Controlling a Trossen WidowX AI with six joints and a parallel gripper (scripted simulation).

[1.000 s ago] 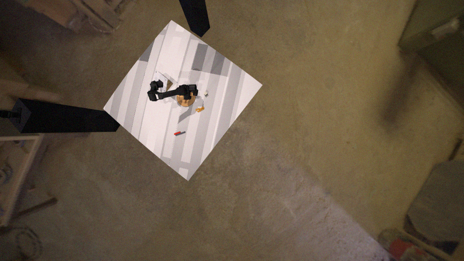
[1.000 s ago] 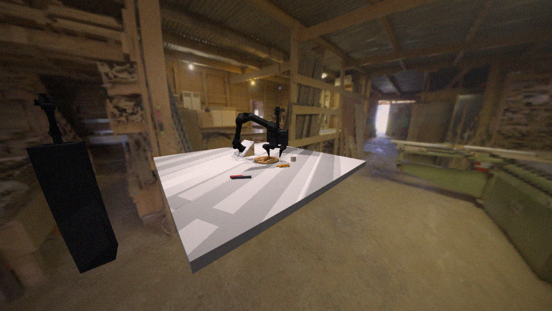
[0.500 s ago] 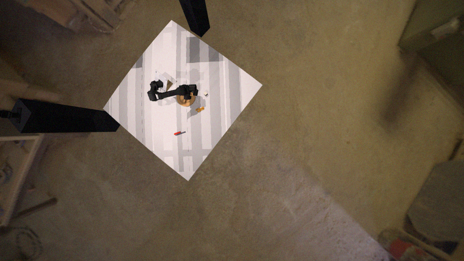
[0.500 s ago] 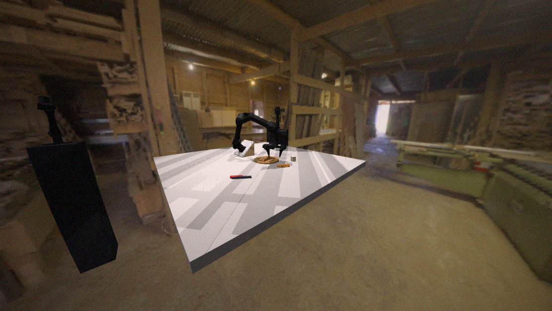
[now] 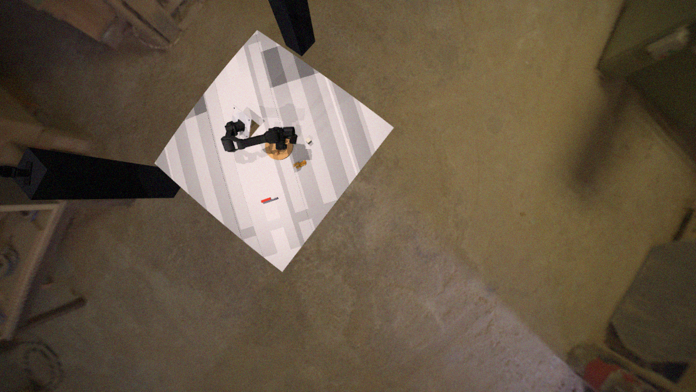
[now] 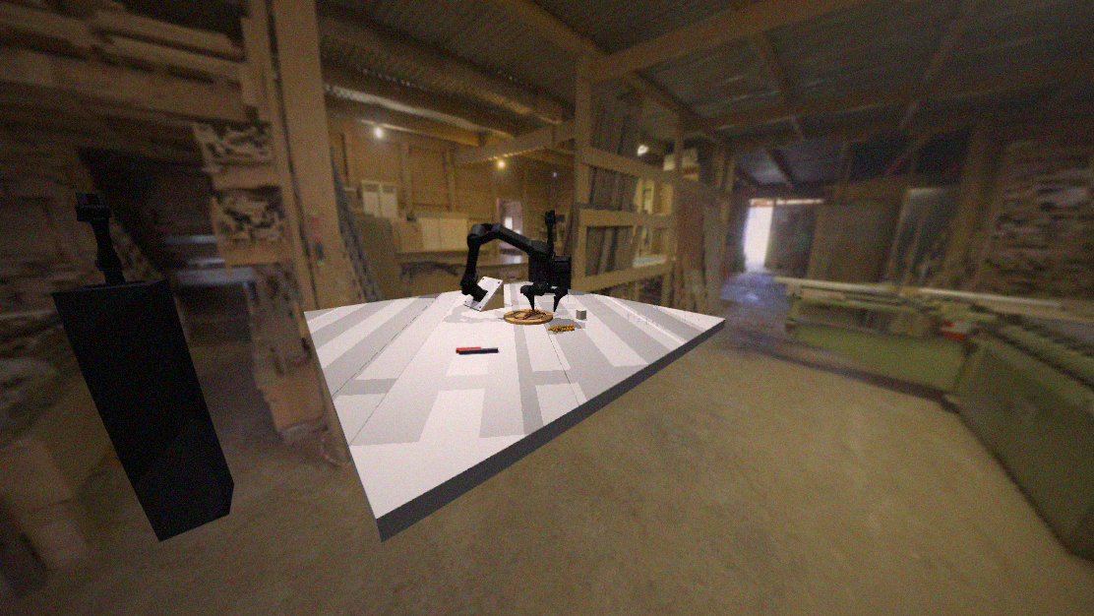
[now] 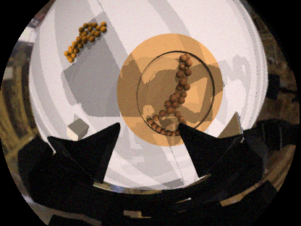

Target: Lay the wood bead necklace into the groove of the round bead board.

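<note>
My gripper tip is now 12 cm short of the small grey cube, 9 cm to the right of it and 1 cm above it. From my gripper tip the other things lie so: black marker (41 cm to the right, 15 cm ahead, 2 cm below).
</note>
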